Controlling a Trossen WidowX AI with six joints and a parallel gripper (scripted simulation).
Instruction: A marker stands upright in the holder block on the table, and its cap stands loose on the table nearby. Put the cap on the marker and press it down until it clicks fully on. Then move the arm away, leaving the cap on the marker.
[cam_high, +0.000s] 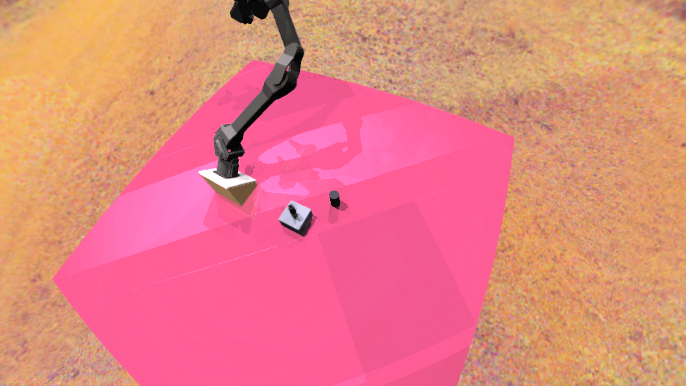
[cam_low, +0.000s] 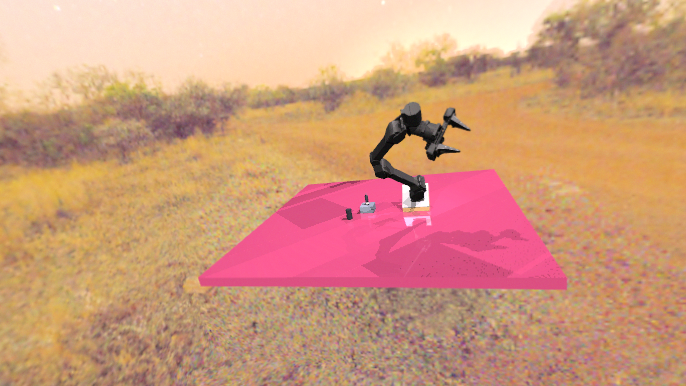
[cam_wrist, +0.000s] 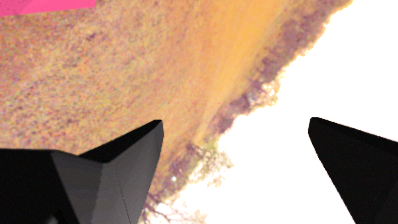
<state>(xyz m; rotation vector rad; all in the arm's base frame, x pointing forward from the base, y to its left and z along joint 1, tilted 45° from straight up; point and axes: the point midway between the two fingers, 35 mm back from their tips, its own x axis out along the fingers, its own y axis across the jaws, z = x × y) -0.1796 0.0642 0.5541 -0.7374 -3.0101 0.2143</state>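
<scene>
Right now the dark marker cap is 55 cm ahead of my gripper tip, 36 cm to the right of it and 38 cm below it. Round my gripper tip: holder block: 47 cm ahead, 46 cm to the right, 39 cm below.
</scene>
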